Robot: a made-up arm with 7 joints. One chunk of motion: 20 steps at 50 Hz.
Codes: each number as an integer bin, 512 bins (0 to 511) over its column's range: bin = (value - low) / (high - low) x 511, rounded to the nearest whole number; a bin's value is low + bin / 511 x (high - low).
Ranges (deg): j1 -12..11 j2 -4..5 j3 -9..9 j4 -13..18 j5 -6..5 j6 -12..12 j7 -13..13
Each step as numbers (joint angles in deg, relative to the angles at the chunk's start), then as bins.
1 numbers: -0.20 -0.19 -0.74 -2.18 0.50 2.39 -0.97
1 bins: 262 216 234 178 302 306 236
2 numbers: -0.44 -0.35 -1.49 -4.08 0.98 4.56 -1.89
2 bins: 257 207 213 147 324 353 218
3 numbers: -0.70 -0.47 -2.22 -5.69 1.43 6.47 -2.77
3 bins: 251 200 192 120 345 393 201
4 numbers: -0.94 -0.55 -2.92 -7.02 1.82 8.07 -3.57
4 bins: 246 196 173 99 363 427 185
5 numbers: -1.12 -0.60 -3.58 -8.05 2.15 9.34 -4.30
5 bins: 242 193 154 82 379 454 171
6 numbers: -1.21 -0.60 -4.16 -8.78 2.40 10.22 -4.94
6 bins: 240 193 137 70 390 473 158
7 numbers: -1.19 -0.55 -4.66 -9.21 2.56 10.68 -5.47
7 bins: 240 196 123 62 398 483 148
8 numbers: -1.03 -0.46 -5.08 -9.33 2.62 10.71 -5.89
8 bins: 244 201 111 60 400 484 140
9 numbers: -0.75 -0.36 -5.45 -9.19 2.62 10.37 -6.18
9 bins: 250 207 101 63 400 476 134
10 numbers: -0.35 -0.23 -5.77 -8.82 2.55 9.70 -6.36
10 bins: 259 214 92 69 397 462 131
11 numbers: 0.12 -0.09 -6.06 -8.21 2.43 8.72 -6.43
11 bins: 269 222 83 79 392 441 129
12 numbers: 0.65 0.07 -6.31 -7.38 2.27 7.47 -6.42
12 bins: 281 231 76 93 384 415 129
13 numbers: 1.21 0.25 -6.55 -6.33 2.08 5.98 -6.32
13 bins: 293 241 70 110 375 383 131
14 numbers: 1.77 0.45 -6.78 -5.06 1.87 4.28 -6.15
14 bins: 306 253 63 131 366 347 135
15 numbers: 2.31 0.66 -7.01 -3.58 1.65 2.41 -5.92
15 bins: 318 265 56 155 355 307 139
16 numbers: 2.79 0.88 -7.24 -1.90 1.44 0.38 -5.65
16 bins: 329 277 50 183 346 264 144
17 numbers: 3.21 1.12 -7.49 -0.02 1.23 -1.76 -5.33
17 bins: 338 291 43 214 336 218 151
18 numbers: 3.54 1.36 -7.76 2.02 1.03 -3.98 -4.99
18 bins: 345 304 35 248 327 171 157
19 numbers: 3.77 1.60 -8.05 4.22 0.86 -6.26 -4.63
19 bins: 350 318 27 284 319 122 165
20 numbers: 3.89 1.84 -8.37 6.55 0.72 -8.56 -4.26
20 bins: 353 332 18 322 312 73 172
